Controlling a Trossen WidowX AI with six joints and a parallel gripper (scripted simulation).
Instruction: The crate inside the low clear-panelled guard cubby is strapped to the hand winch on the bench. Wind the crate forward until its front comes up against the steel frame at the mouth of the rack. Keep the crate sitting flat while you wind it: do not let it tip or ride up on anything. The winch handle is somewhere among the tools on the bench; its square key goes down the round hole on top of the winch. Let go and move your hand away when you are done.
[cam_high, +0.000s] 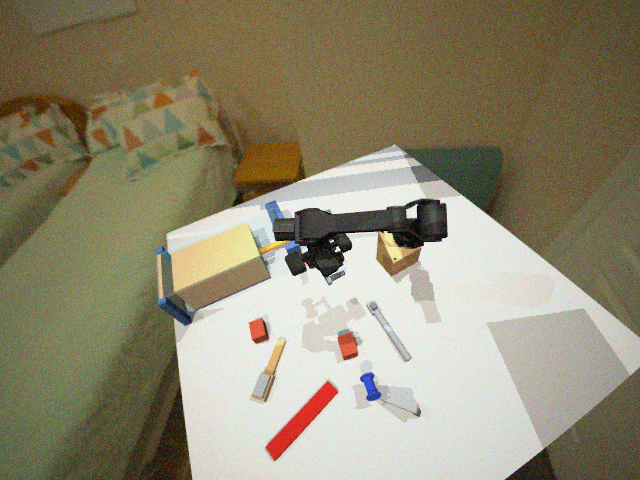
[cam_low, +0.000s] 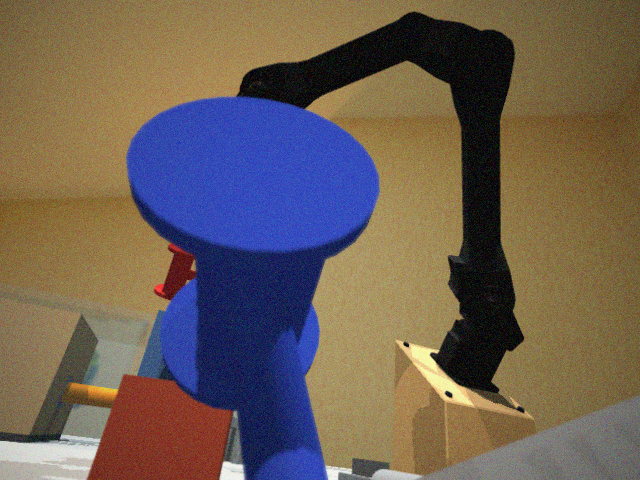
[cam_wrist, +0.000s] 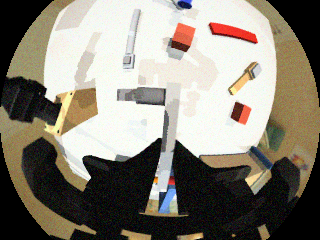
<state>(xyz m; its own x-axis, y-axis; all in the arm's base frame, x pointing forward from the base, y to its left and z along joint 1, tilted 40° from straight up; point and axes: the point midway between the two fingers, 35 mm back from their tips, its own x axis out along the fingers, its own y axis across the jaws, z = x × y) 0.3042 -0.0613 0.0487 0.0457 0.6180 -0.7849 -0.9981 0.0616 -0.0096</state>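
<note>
Right now the grey crank arm is 1 cm to the right of my gripper tip, 1 cm ahead of it and 1 cm above it. Also, from my gripper tip: winch drum 25 cm to the right, 15 cm behind, 14 cm below; mouth frame 26 cm to the right, 6 cm below, 1 cm ahead; red grip 5 cm to the right, 4 cm ahead, 2 cm above.
</note>
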